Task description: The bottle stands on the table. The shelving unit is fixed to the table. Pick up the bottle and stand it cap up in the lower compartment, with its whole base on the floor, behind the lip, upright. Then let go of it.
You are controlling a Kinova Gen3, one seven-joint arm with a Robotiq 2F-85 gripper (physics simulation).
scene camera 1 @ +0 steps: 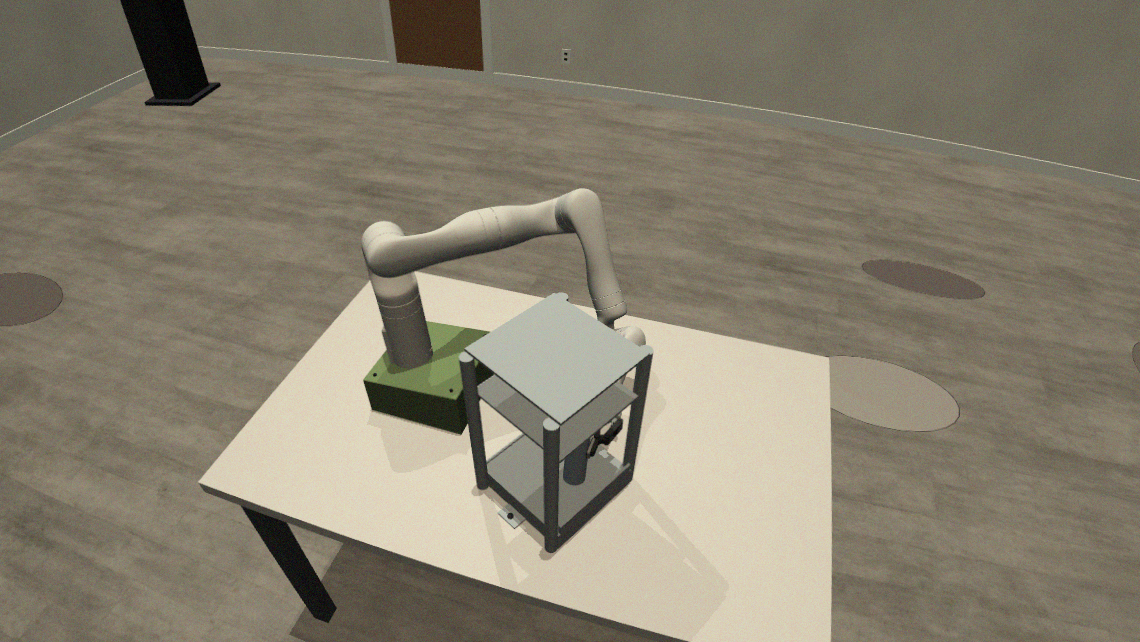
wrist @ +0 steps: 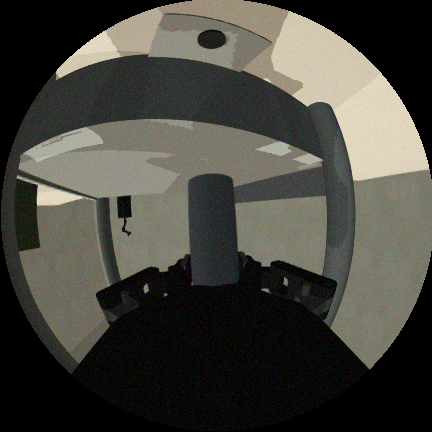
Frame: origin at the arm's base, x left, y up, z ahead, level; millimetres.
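Seen in the pictures: gripper, fingertip midpoint: (scene camera 1: 574, 452) (wrist: 214, 261); arm's base at its link origin: (scene camera 1: 413, 355).
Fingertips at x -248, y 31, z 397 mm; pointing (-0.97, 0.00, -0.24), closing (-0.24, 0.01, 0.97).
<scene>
Pixels of each thing's top centre, then the offset from my fingertips to it. "spot": a spot on its surface instead. Level surfaces: height alone.
- dark blue-grey bottle at its top centre: (wrist: 220, 339) (scene camera 1: 579, 409) dz +4, dx +16, dy +107 mm
- compartment floor at its surface level: dy -86 mm
- middle shelf at a spot on its surface: (scene camera 1: 510, 400) spot: dz -118, dx -7, dy +141 mm
- top board at its top centre: (scene camera 1: 557, 350) (wrist: 201, 374) dz -39, dx +19, dy +247 mm
The dark blue-grey bottle (scene camera 1: 574, 468) (wrist: 213, 225) is upright inside the lower compartment of the shelving unit (scene camera 1: 551, 486) (wrist: 341, 200). Its base is at or very close to the compartment floor (scene camera 1: 516, 470) (wrist: 125, 167); I cannot tell whether they touch. The base is behind the dark lip (scene camera 1: 596, 508) (wrist: 165, 90). My gripper (scene camera 1: 594, 448) (wrist: 214, 261) is shut on the bottle, with a finger on each side. It reaches in beneath the middle shelf. The bottle's upper part and cap are hidden by the shelf in the scene view and by the gripper in the wrist view.
The middle shelf (scene camera 1: 510, 400) and top board (scene camera 1: 558, 354) lie above the bottle. Corner posts stand around the compartment, one (scene camera 1: 639, 418) close to the gripper. A small bracket (scene camera 1: 510, 516) (wrist: 175, 37) sits at the unit's foot. The green robot base (scene camera 1: 414, 406) stands behind left.
</scene>
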